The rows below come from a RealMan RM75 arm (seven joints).
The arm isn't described. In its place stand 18 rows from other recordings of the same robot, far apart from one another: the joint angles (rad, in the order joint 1, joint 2, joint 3, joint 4, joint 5, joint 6, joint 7), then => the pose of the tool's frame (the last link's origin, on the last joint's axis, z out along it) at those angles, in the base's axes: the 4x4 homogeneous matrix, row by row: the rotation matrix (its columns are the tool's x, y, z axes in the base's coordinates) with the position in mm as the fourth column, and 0 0 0 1 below.
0.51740 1.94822 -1.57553 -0.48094 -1.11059 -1.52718 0.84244 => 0.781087 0.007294 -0.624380 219.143; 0.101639 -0.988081 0.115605 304.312; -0.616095 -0.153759 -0.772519 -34.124; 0 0 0 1
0.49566 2.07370 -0.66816 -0.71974 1.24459 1.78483 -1.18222 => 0.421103 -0.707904 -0.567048 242.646; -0.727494 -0.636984 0.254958 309.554; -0.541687 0.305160 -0.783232 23.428; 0 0 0 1
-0.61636 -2.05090 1.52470 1.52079 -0.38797 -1.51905 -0.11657 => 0.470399 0.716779 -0.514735 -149.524; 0.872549 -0.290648 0.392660 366.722; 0.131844 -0.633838 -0.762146 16.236; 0 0 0 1
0.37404 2.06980 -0.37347 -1.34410 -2.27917 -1.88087 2.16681 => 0.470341 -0.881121 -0.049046 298.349; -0.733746 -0.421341 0.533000 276.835; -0.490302 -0.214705 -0.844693 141.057; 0 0 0 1
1.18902 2.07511 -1.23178 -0.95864 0.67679 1.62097 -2.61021 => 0.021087 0.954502 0.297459 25.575; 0.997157 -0.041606 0.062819 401.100; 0.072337 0.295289 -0.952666 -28.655; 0 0 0 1
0.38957 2.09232 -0.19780 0.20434 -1.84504 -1.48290 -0.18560 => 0.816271 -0.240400 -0.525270 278.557; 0.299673 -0.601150 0.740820 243.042; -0.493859 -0.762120 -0.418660 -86.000; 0 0 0 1
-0.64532 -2.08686 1.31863 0.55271 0.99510 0.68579 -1.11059 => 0.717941 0.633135 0.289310 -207.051; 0.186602 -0.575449 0.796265 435.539; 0.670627 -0.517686 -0.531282 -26.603; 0 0 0 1
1.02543 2.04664 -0.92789 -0.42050 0.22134 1.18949 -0.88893 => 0.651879 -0.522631 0.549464 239.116; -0.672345 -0.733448 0.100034 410.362; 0.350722 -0.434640 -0.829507 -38.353; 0 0 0 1
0.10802 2.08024 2.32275 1.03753 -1.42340 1.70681 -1.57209 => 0.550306 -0.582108 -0.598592 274.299; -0.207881 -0.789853 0.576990 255.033; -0.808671 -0.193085 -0.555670 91.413; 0 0 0 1
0.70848 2.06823 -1.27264 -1.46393 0.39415 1.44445 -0.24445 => 0.667641 -0.629333 0.397738 135.413; -0.728565 -0.442425 0.522927 405.100; -0.153126 -0.638906 -0.753891 52.999; 0 0 0 1
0.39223 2.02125 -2.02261 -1.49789 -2.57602 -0.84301 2.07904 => 0.919527 0.356972 0.164440 140.553; 0.241491 -0.843264 0.480197 321.406; 0.310083 -0.401843 -0.861609 -84.008; 0 0 0 1
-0.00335 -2.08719 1.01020 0.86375 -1.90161 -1.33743 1.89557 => 0.589900 0.719894 0.365747 -330.037; 0.177878 -0.557678 0.810774 253.256; 0.787640 -0.413218 -0.457028 54.755; 0 0 0 1
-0.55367 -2.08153 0.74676 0.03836 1.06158 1.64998 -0.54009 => 0.458600 0.572935 0.679288 -247.445; -0.245182 -0.653162 0.716426 323.026; 0.854150 -0.495102 -0.159067 -4.963; 0 0 0 1
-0.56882 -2.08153 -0.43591 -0.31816 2.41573 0.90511 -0.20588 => 0.820361 0.473973 0.319934 -249.236; 0.101737 -0.671521 0.733969 327.404; 0.562723 -0.569570 -0.599110 -120.359; 0 0 0 1
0.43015 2.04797 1.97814 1.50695 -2.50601 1.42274 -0.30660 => 0.483143 -0.820372 0.305880 215.968; -0.817267 -0.297242 0.493683 361.679; -0.314083 -0.488504 -0.814073 73.299; 0 0 0 1
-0.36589 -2.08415 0.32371 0.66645 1.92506 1.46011 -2.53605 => -0.488490 0.828689 0.273226 -344.835; 0.624606 0.113437 0.772658 302.680; 0.609299 0.548094 -0.573017 58.415; 0 0 0 1
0.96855 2.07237 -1.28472 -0.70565 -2.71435 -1.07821 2.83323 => 0.579101 -0.663593 0.473589 177.556; -0.815006 -0.456848 0.356448 441.049; -0.020178 -0.592397 -0.805393 -41.722; 0 0 0 1
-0.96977 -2.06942 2.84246 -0.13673 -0.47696 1.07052 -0.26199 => 0.914183 -0.202519 0.351077 -194.258; -0.373767 -0.756236 0.537034 419.471; 0.156737 -0.622169 -0.767033 -67.842; 0 0 0 1
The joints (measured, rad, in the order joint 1, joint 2, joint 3, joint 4, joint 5, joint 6, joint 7), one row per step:
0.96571, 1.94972, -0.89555, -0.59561, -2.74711, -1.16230, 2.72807
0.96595, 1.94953, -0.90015, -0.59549, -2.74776, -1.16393, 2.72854
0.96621, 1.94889, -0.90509, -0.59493, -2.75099, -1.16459, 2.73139
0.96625, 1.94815, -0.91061, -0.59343, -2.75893, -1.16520, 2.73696
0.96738, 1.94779, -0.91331, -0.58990, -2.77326, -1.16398, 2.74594
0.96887, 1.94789, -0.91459, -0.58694, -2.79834, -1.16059, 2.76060
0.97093, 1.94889, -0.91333, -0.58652, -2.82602, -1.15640, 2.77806
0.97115, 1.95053, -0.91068, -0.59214, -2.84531, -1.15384, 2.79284
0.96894, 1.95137, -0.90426, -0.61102, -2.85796, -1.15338, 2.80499
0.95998, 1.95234, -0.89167, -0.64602, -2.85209, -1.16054, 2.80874
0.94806, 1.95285, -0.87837, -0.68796, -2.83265, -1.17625, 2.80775
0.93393, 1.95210, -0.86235, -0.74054, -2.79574, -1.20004, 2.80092
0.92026, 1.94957, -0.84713, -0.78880, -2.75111, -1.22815, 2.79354
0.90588, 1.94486, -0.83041, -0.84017, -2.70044, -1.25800, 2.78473
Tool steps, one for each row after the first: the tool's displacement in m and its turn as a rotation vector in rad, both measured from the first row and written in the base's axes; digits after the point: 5 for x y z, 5 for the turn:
-0.00001, -0.00028, -0.00028, -0.00372, -0.00385, 0.00079
0.00040, -0.00047, -0.00024, -0.00602, -0.01003, -0.00023
0.00164, -0.00093, -0.00008, -0.00860, -0.02034, -0.00426
0.00346, -0.00130, 0.00018, -0.00907, -0.03347, -0.01180
0.00618, -0.00143, 0.00120, -0.00564, -0.05431, -0.02279
0.00835, -0.00107, 0.00265, 0.00203, -0.07464, -0.03397
0.00925, -0.00038, 0.00438, 0.01270, -0.08647, -0.04157
0.00830, 0.00173, 0.00868, 0.03308, -0.09100, -0.04268
0.00572, 0.00383, 0.01479, 0.05913, -0.07612, -0.03861
0.00199, 0.00514, 0.02140, 0.08244, -0.04958, -0.03245
-0.00429, 0.00642, 0.02976, 0.10725, -0.00785, -0.01879
-0.01077, 0.00665, 0.03783, 0.12608, 0.03937, -0.00546
-0.01801, 0.00675, 0.04781, 0.14716, 0.08987, 0.01352

